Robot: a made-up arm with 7 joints.
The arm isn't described. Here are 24 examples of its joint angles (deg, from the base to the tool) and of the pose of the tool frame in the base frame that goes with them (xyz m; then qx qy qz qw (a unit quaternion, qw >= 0)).
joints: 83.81 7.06 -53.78 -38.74 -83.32 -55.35 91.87
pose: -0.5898 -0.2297 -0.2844 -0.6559 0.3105 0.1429 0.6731
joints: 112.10 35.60 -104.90 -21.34 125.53 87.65 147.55
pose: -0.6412 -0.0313 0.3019 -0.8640 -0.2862 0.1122 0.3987
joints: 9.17 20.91 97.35 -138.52 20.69 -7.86 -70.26
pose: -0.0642 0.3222 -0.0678 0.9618 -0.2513 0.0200 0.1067
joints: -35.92 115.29 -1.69 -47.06 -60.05 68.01 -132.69
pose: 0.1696 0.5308 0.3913 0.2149 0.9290 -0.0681 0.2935
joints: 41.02 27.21 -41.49 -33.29 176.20 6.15 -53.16
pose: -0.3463 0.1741 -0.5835 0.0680 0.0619 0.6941 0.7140
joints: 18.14 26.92 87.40 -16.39 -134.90 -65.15 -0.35
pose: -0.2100 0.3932 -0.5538 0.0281 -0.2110 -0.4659 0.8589
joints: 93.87 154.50 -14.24 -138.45 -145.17 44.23 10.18
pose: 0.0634 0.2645 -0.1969 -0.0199 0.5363 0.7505 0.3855
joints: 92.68 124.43 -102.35 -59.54 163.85 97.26 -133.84
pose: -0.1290 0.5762 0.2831 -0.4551 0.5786 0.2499 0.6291
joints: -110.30 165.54 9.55 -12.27 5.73 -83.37 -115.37
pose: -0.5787 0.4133 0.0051 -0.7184 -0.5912 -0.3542 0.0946
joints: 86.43 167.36 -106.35 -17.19 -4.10 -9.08 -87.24
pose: 0.5377 0.4117 0.2157 0.5417 -0.6548 0.1366 0.5090
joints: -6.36 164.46 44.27 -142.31 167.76 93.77 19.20
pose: 0.1610 -0.1388 0.2328 0.2310 0.2611 -0.2833 0.8934
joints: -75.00 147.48 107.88 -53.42 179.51 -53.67 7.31
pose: -0.5791 0.2839 0.1764 0.8345 0.1044 0.2932 0.4546
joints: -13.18 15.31 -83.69 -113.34 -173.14 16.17 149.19
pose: 0.1001 -0.2557 -0.3708 -0.3821 -0.7504 -0.4918 0.2214
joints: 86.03 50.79 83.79 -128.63 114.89 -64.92 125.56
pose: -0.0365 0.3727 0.0970 0.7992 0.5695 -0.1879 0.0410
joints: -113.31 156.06 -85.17 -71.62 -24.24 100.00 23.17
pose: -0.1523 0.5782 0.1726 0.7114 0.1349 0.6374 0.2636
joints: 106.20 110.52 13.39 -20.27 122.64 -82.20 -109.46
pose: 0.0004 0.6982 0.1280 -0.8444 -0.1815 0.5036 0.0214
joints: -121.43 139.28 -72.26 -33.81 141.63 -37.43 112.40
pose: -0.1791 0.6492 0.1907 0.6042 0.5391 0.0008 0.5868
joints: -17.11 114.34 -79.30 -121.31 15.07 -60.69 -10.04
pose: 0.1478 0.3645 -0.1567 -0.2163 -0.5576 -0.6640 0.4488
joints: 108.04 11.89 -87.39 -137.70 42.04 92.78 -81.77
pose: -0.1448 -0.2986 -0.0729 -0.8225 -0.2684 -0.2768 0.4182
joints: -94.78 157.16 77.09 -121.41 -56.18 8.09 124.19
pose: -0.4173 -0.0659 0.0176 -0.4186 0.4354 0.3879 0.6963
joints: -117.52 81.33 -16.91 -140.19 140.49 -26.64 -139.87
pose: 0.0176 0.0085 0.3260 -0.3460 0.7922 0.1720 0.4724
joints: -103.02 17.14 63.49 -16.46 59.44 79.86 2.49
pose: 0.6798 -0.0209 0.2067 -0.7872 -0.1885 -0.0527 0.5849
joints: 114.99 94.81 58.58 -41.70 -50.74 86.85 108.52
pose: -0.0374 0.6767 0.1281 0.9546 -0.2487 -0.1259 0.1052
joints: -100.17 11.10 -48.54 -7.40 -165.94 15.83 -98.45
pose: 0.6783 -0.1882 0.0947 -0.3673 -0.7161 -0.0581 0.5907
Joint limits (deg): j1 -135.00..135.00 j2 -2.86..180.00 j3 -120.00..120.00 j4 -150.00..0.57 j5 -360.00..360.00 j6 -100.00..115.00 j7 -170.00..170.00
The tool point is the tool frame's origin. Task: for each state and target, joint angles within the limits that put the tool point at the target. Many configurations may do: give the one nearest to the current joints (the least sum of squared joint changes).
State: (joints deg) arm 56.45 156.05 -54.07 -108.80 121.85 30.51 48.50
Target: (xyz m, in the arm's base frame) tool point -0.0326 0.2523 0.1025
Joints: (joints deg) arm 61.35 163.14 -96.01 -149.87 121.85 30.51 48.50
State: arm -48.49 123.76 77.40 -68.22 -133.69 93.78 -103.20
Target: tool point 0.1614 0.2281 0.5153
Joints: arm -9.39 124.34 49.71 -82.82 -133.69 93.78 -103.20
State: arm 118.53 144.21 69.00 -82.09 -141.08 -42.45 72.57
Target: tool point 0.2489 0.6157 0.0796
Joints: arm 108.02 111.14 78.93 -53.31 -141.08 -42.45 72.57
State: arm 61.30 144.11 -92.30 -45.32 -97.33 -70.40 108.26
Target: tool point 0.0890 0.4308 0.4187
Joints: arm 52.39 163.34 -114.56 -76.49 -97.33 -70.40 108.26
